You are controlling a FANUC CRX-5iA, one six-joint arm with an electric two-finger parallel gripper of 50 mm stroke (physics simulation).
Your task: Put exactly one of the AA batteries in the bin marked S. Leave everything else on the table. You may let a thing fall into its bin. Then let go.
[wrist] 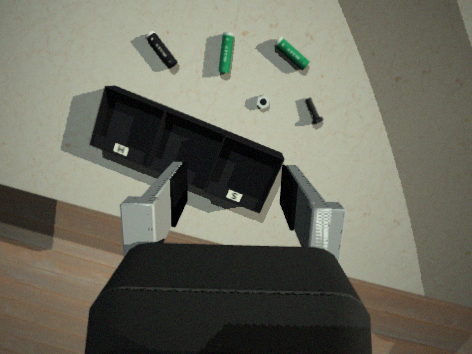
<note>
I see my gripper and a black three-compartment bin.
</note>
